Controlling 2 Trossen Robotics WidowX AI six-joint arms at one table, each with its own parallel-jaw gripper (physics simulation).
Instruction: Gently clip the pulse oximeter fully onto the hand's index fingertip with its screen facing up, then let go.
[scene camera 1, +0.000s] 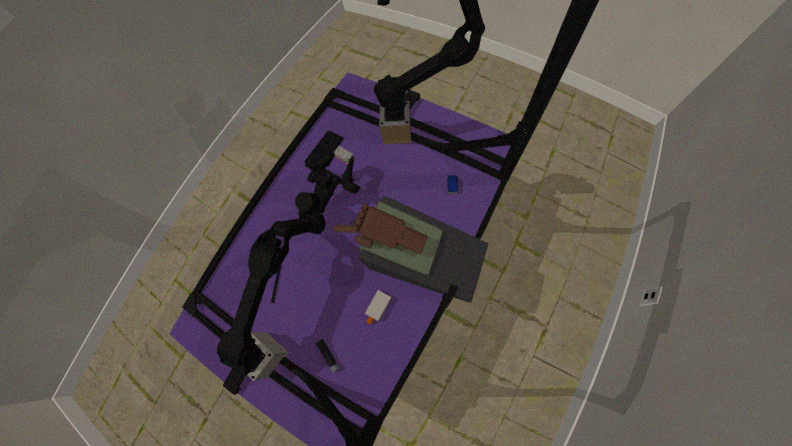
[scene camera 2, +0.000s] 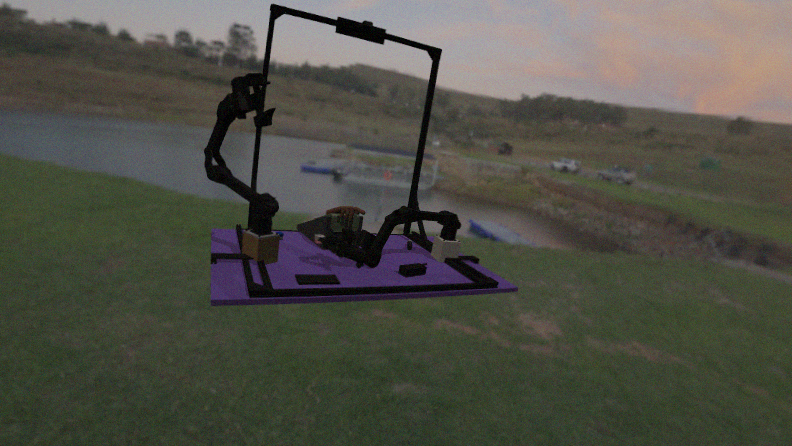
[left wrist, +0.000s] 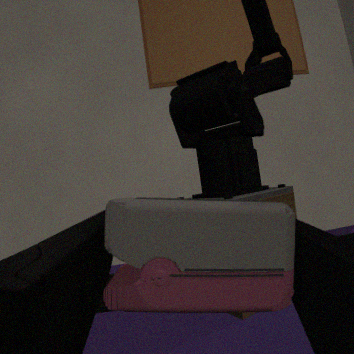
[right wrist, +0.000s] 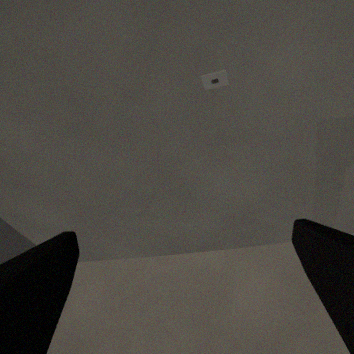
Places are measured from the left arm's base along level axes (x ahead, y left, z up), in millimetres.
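Pixels of known places: left gripper, fingertip midpoint: (scene camera 1: 345, 152) (scene camera 2: 317, 237) (left wrist: 194, 223); right gripper, fingertip midpoint: (scene camera 2: 272, 95) (right wrist: 186, 236); left arm's base, link origin: (scene camera 1: 251, 356) (scene camera 2: 447, 238); right arm's base, link origin: (scene camera 1: 394, 113) (scene camera 2: 261, 232) (left wrist: 229, 193).
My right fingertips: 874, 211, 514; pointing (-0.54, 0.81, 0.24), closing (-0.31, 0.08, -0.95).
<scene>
Ahead of a thing's pixels: the offset from my right fingertips to its top centre, as dx, dy, dz. "pt": to the spot under its first point.
The pulse oximeter {-233, -41, -485} (scene camera 1: 343, 154) (left wrist: 200, 235), pale grey above and pink below in the left wrist view, is between the fingers of my left gripper (scene camera 1: 343, 157) (left wrist: 194, 223), which is shut on it. It is apart from the hand, up and slightly right of the index fingertip (scene camera 1: 338, 228) in scene camera 1. The brown hand (scene camera 1: 382, 226) (scene camera 2: 344, 210) rests on a green pad {pt -351, -449, -518} (scene camera 1: 429, 260), its index finger stretched out to the left in scene camera 1. The oximeter's screen face does not show clearly. My right gripper (scene camera 2: 267, 98) (right wrist: 186, 236) is open and empty, raised high.
A dark grey wedge {pt -280, -531, -573} (scene camera 1: 465, 260) carries the pad. A blue item {-83, -359, -587} (scene camera 1: 452, 183), a white box with an orange end {-545, -398, -591} (scene camera 1: 378, 304) and a black tube {-747, -365, -592} (scene camera 1: 326, 354) lie on the purple table. A flat black rectangle {pt -216, +110, -612} (scene camera 2: 317, 279) and a small black box {-625, +0, -584} (scene camera 2: 412, 269) lie near the frame bars.
</scene>
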